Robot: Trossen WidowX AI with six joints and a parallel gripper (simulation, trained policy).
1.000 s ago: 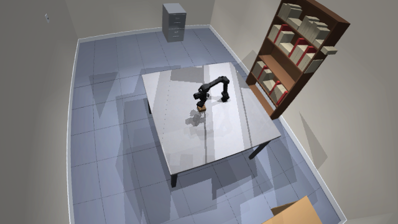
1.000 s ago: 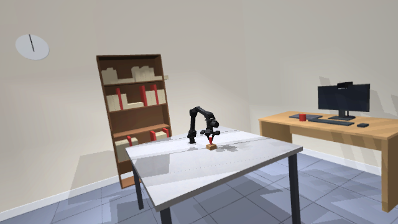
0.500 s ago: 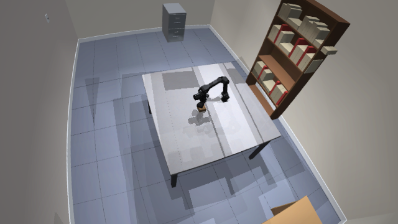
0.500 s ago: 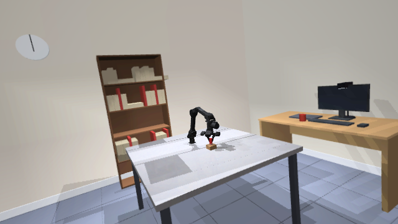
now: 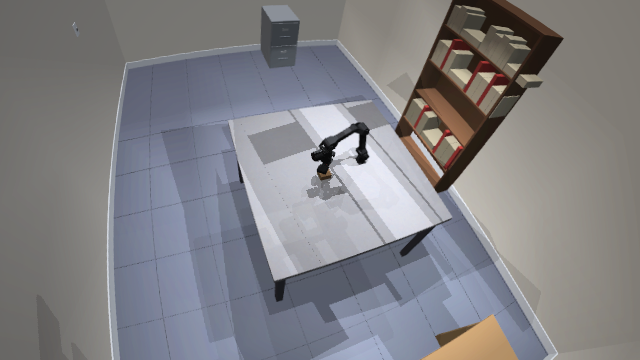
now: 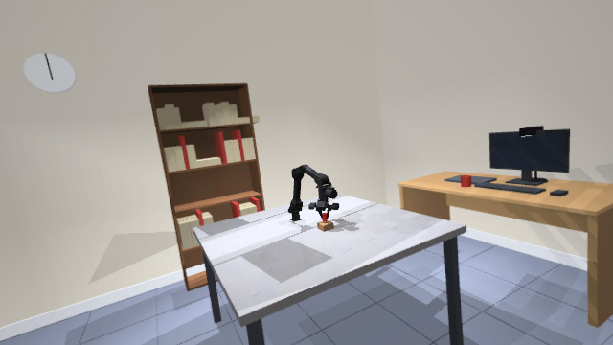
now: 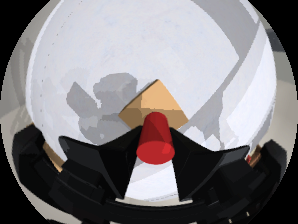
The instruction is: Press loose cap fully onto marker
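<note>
Now: the red cap 1 cm above my gripper tip. The rest, counted from my gripper tip: wooden holder block 4 cm below.
</note>
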